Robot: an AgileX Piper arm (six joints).
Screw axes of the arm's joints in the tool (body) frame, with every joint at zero. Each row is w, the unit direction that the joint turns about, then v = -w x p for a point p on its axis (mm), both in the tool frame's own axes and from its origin. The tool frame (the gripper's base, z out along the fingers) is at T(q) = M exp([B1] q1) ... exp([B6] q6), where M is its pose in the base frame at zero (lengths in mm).
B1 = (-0.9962, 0, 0.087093, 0, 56.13, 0)
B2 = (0, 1, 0, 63.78, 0, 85.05)
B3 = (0, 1, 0, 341.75, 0, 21.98)
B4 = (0, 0, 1, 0, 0, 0)
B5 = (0, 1, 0, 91, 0, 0)
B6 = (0, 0, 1, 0, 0, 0)
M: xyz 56.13 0 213.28 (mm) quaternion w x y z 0.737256 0 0.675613 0
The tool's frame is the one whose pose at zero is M.
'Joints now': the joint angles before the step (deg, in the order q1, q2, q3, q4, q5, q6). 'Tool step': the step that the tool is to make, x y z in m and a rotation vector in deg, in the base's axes. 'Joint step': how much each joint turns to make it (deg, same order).
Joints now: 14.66, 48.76, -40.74, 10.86, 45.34, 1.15
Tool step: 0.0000, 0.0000, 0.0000, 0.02, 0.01, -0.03
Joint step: 0.00, 0.00, 0.00, -0.01, 0.00, 0.05
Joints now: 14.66, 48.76, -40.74, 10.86, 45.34, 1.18
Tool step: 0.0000, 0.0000, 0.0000, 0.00, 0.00, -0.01
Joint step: 0.01, 0.00, 0.00, -0.02, 0.00, 0.02
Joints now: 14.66, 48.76, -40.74, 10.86, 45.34, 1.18
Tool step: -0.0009, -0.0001, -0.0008, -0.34, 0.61, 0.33
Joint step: -0.01, -0.01, 0.02, 0.00, 0.72, -0.27
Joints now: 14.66, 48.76, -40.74, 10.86, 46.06, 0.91
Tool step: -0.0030, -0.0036, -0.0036, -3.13, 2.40, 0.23
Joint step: -0.01, 0.00, 0.00, -2.79, 3.09, 0.54
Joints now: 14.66, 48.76, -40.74, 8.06, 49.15, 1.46
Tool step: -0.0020, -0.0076, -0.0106, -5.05, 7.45, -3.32
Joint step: 0.01, 1.62, 0.00, -5.95, 6.53, 5.20
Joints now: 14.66, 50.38, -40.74, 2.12, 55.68, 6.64
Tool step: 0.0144, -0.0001, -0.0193, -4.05, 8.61, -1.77
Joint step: -0.02, 6.59, -0.06, -2.78, 2.80, 2.39
